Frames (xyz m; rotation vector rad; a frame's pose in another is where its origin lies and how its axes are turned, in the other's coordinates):
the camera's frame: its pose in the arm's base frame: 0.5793 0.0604 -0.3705 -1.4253 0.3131 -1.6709
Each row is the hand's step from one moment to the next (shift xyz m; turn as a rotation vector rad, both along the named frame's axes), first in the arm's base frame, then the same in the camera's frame.
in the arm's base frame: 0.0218 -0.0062 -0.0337 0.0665 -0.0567 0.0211
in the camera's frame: -0.0165 0.0365 0.0069 0.0602 0.0483 0.0462
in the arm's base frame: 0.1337 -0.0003 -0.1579 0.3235 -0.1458 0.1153
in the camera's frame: -0.0967 0.1689 0.0703 0.2042 0.1519 0.2729
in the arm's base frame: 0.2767 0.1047 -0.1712 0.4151 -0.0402 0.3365
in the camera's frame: -0.1755 0.1831 0.2292 0.2775 -0.0178 0.4581
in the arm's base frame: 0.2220 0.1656 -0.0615 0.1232 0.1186 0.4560
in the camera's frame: -0.1514 0.0485 0.2350 0.2212 -0.3230 0.2897
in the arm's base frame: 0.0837 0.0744 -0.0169 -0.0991 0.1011 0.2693
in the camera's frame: -0.0618 0.0071 0.0946 0.0974 -0.2868 0.0290
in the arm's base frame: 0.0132 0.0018 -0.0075 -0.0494 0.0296 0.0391
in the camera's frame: -0.0055 0.0101 0.0100 0.0010 -0.0661 -0.0218
